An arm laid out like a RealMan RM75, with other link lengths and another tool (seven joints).
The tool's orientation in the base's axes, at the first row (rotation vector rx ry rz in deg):
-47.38 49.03 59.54
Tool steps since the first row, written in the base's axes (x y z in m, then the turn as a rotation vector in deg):
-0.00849 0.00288 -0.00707 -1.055 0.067 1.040
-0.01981 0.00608 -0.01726 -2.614 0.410 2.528
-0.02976 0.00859 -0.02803 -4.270 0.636 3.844
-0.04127 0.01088 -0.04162 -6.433 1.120 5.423
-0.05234 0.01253 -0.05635 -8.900 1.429 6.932
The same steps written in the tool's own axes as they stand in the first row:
0.00509 0.01000 -0.00213 -1.182 0.845 0.299
0.01231 0.02327 -0.00586 -2.794 2.170 0.935
0.02015 0.03515 -0.01018 -4.323 3.583 1.376
0.03001 0.04889 -0.01620 -6.125 5.504 2.058
0.04076 0.06223 -0.02319 -8.011 7.674 2.497

